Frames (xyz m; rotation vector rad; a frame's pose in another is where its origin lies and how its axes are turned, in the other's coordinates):
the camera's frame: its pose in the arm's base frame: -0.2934 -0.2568 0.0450 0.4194 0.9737 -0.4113
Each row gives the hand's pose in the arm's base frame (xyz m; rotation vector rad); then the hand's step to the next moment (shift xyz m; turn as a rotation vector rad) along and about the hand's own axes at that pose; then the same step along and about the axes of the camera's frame.
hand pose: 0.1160 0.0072 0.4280 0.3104 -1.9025 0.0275
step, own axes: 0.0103 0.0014 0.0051 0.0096 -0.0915 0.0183
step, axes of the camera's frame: -0.0107 -0.0043 -0.0010 0.0222 -0.0799 0.0439
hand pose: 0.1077 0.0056 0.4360 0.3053 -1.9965 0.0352
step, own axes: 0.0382 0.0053 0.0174 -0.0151 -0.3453 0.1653
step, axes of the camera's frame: -0.0384 -0.0166 -0.0062 0.1271 -0.3525 0.0797
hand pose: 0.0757 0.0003 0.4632 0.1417 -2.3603 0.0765
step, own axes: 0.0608 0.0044 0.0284 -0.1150 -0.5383 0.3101
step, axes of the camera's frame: -0.0503 -0.0317 -0.0315 0.2986 -0.5490 0.0926
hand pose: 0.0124 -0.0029 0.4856 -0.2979 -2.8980 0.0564
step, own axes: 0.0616 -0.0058 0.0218 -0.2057 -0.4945 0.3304
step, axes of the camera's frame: -0.0271 -0.0287 -0.0524 0.3766 -0.4891 0.1225
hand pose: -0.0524 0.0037 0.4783 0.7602 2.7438 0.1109
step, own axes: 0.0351 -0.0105 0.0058 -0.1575 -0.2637 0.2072
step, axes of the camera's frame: -0.0036 -0.0113 -0.0351 0.2433 -0.2596 0.1033
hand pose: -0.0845 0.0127 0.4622 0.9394 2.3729 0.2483
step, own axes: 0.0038 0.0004 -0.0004 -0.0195 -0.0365 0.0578
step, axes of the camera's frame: -0.0005 0.0011 -0.0036 0.0625 -0.0316 0.0123
